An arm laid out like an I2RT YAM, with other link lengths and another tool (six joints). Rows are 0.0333 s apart.
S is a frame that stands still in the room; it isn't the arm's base.
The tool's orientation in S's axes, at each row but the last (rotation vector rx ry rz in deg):
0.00 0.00 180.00
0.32 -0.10 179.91
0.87 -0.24 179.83
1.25 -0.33 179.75
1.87 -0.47 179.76
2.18 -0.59 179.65
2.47 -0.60 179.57
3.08 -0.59 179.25
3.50 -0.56 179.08
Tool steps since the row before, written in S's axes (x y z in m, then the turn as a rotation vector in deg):
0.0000 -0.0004 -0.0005 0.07 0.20 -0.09
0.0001 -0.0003 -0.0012 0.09 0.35 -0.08
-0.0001 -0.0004 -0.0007 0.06 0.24 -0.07
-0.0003 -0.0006 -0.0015 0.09 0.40 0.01
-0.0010 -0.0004 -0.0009 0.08 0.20 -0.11
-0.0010 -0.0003 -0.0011 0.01 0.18 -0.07
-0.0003 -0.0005 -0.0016 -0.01 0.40 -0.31
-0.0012 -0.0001 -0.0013 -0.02 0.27 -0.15
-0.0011 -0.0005 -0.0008 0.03 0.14 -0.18
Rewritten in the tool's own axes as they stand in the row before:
0.0000 0.0004 -0.0005 -0.07 -0.20 -0.09
-0.0001 0.0003 -0.0012 -0.09 -0.35 -0.08
0.0001 0.0004 -0.0007 -0.06 -0.24 -0.07
0.0003 0.0006 -0.0015 -0.09 -0.40 0.01
0.0010 0.0004 -0.0009 -0.08 -0.20 -0.11
0.0010 0.0003 -0.0011 -0.01 -0.18 -0.07
0.0003 0.0005 -0.0016 0.00 -0.40 -0.31
0.0012 0.0001 -0.0013 0.02 -0.27 -0.15
0.0011 0.0005 -0.0008 -0.03 -0.14 -0.18

